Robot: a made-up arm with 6 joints.
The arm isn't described. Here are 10 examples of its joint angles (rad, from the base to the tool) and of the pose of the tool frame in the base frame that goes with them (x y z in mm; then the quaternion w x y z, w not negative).
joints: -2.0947 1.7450 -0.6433 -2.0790 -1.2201 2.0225
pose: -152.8 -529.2 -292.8 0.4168 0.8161 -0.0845 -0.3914
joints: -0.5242 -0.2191 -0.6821 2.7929 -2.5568 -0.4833
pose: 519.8 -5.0 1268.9 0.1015 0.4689 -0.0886 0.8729
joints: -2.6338 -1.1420 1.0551 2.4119 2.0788 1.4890
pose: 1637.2 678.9 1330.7 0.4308 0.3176 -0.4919 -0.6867
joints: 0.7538 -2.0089 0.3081 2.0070 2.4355 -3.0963
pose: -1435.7 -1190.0 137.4 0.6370 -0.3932 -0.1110 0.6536
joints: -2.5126 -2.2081 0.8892 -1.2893 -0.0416 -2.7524
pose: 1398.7 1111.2 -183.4 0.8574 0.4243 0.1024 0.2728
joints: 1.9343 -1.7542 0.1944 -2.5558 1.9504 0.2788
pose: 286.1 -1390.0 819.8 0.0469 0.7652 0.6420 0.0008
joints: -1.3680 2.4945 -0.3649 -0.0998 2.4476 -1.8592
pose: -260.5 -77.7 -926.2 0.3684 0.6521 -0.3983 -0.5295
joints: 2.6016 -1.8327 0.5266 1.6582 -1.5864 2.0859
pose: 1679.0 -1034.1 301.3 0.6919 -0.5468 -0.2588 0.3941
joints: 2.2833 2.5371 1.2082 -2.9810 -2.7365 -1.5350
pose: -771.2 481.6 -1527.6 0.6070 0.2370 -0.6826 0.3308
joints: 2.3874 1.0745 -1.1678 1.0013 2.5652 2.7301
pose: -500.4 671.5 145.3 0.2602 0.0353 -0.8476 0.4612
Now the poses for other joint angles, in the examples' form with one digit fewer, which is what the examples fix.
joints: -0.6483 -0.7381 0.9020 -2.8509 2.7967 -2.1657
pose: -509 712 2001 0.781 -0.126 0.603 -0.103
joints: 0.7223 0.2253 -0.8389 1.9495 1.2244 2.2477
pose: 594 657 977 0.163 0.364 0.884 -0.243
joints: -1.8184 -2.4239 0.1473 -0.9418 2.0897 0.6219
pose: 180 1367 -80 0.351 0.138 0.877 -0.296
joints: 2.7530 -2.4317 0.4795 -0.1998 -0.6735 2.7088
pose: 1554 -348 -459 0.851 0.199 -0.476 -0.094
